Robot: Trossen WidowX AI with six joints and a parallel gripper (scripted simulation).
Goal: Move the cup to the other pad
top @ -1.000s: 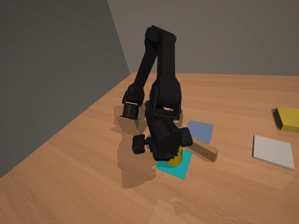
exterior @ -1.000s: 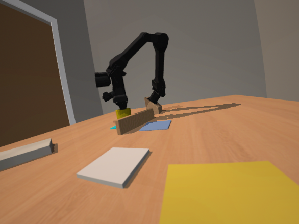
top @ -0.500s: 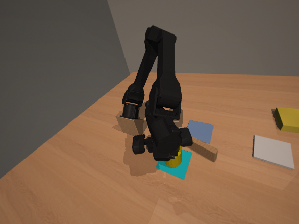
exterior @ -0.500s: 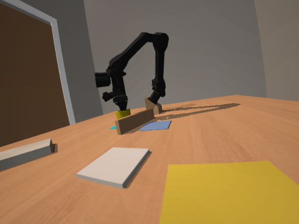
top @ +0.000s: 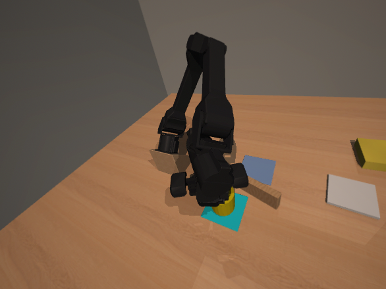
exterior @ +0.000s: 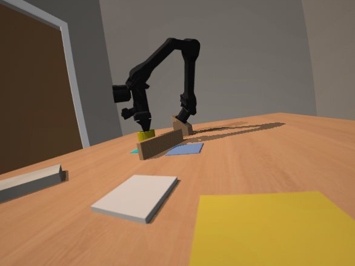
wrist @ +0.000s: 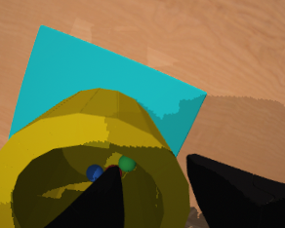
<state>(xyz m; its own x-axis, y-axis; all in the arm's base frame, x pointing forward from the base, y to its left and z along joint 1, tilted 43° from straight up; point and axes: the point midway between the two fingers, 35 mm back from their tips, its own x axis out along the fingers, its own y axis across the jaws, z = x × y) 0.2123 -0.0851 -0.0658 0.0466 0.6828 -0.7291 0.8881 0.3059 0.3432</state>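
My gripper tip is 2 cm short of the yellow cup, 1 cm to the right of it and 1 cm above it. Round my gripper tip: teal pad (6 cm below, 3 cm ahead, 1 cm to the left); then red marble (3 cm below, 2 cm to the left, 1 cm ahead); then blue marble (3 cm to the left, 3 cm below, 2 cm ahead).
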